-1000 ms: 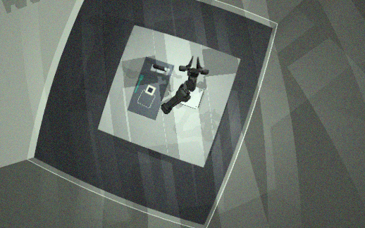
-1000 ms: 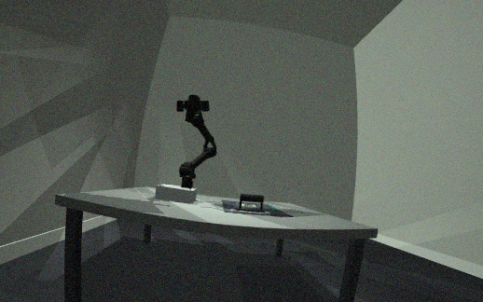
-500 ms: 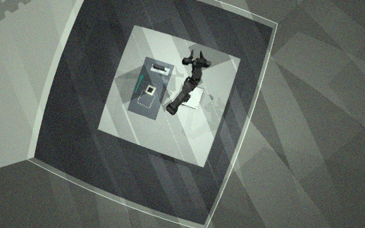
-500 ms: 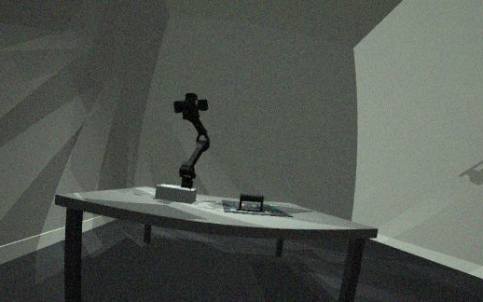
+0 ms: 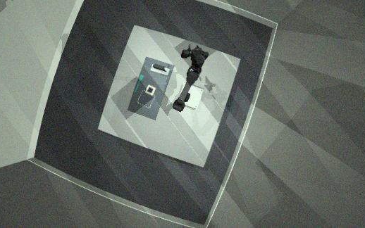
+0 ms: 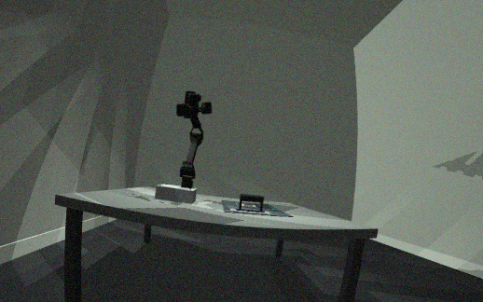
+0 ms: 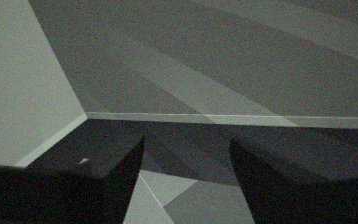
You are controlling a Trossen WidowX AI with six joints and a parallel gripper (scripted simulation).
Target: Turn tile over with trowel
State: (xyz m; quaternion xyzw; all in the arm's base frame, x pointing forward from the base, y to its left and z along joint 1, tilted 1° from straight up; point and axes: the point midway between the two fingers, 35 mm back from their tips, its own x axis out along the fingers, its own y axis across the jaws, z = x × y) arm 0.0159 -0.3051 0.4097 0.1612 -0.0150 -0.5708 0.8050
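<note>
Now: gripper tip 44 cm above the trowel, 30 cm short of it and 9 cm to the right of it. Also, from my gripper tip: tile 47 cm below, 36 cm ahead, 33 cm to the left; teal elongated object 51 cm ahead, 47 cm below, 27 cm to the left.
</note>
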